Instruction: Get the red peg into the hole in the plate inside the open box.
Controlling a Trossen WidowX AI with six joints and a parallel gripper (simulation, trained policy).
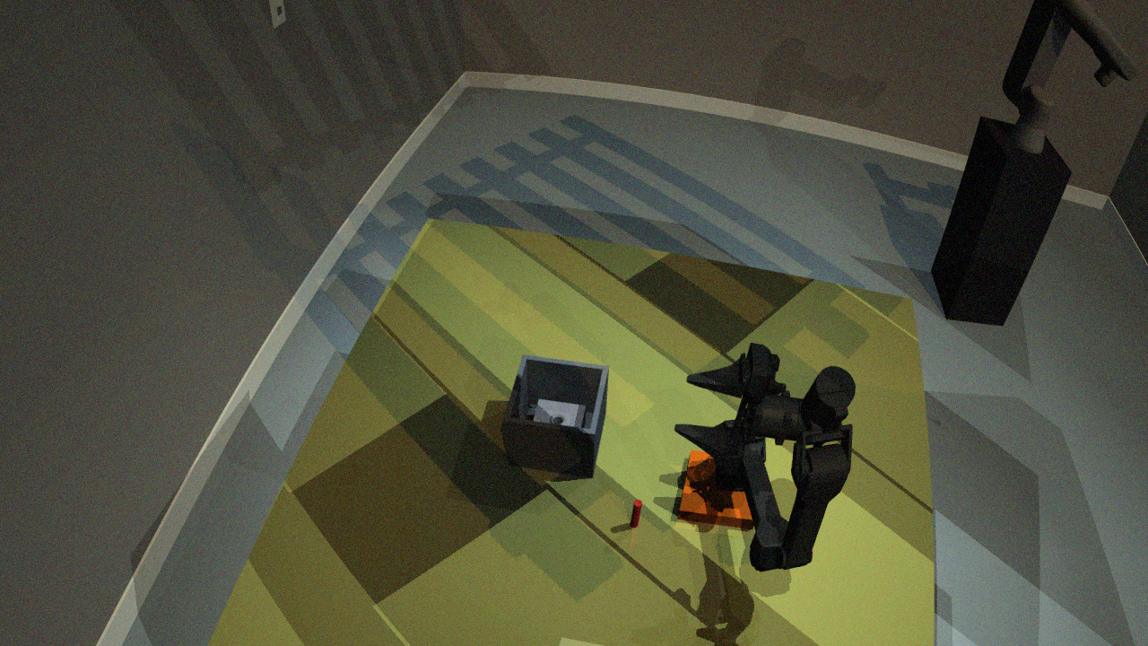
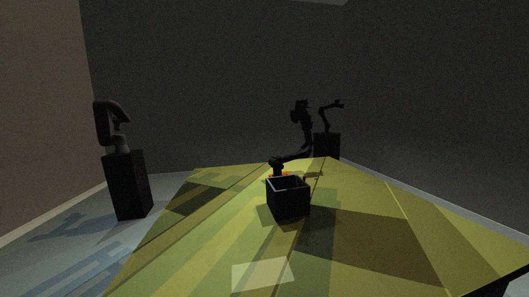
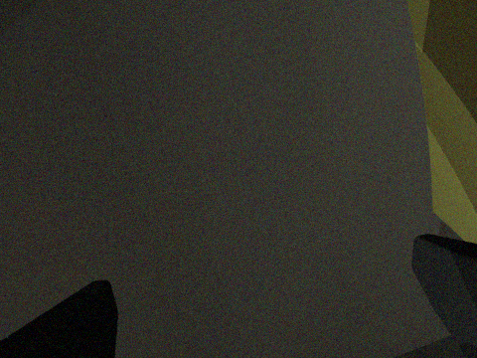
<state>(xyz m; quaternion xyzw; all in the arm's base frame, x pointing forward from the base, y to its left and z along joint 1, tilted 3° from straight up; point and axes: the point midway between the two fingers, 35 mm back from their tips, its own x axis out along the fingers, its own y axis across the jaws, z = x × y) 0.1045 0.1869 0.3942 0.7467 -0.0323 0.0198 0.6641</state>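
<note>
My gripper tip is 3 cm short of the red peg, 7 cm to the left of it and 39 cm above it. Also, from my gripper tip: pale plate: 20 cm ahead, 25 cm to the right, 39 cm below.
</note>
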